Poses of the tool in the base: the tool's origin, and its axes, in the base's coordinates. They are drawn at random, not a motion.
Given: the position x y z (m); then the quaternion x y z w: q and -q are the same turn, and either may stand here.
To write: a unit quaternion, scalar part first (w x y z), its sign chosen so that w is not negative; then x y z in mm. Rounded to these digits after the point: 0 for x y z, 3 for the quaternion.
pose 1, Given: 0.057 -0.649 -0.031 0.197 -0.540 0.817 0.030
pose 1, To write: 0.030 0.197 -0.540 0.817 57 -649 -31
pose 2, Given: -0.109 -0.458 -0.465 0.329 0.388 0.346 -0.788
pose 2, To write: 0.788 -0.329 -0.388 -0.346 -109 -458 -465
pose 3, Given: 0.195 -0.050 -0.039 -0.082 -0.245 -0.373 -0.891
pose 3, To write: 0.891 0.082 0.245 0.373 195 -50 -39
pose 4, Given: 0.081 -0.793 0.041 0.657 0.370 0.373 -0.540
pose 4, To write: 0.540 -0.657 -0.370 -0.373 81 -793 41
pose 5, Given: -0.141 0.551 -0.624 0.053 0.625 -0.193 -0.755
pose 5, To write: 0.755 -0.053 -0.625 0.193 -141 551 -624
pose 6, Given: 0.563 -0.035 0.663 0.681 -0.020 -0.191 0.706
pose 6, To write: 0.706 0.681 -0.020 -0.191 563 -35 663
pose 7, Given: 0.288 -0.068 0.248 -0.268 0.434 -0.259 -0.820
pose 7, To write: 0.820 0.268 -0.434 0.259 288 -68 248
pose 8, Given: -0.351 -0.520 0.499 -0.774 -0.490 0.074 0.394
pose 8, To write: 0.394 -0.774 -0.490 0.074 -351 -520 499
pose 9, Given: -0.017 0.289 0.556 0.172 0.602 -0.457 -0.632
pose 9, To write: 0.632 -0.172 -0.602 0.457 -17 289 556
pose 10, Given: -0.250 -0.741 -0.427 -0.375 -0.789 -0.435 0.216
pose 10, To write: 0.216 -0.375 -0.789 -0.435 -250 -741 -427
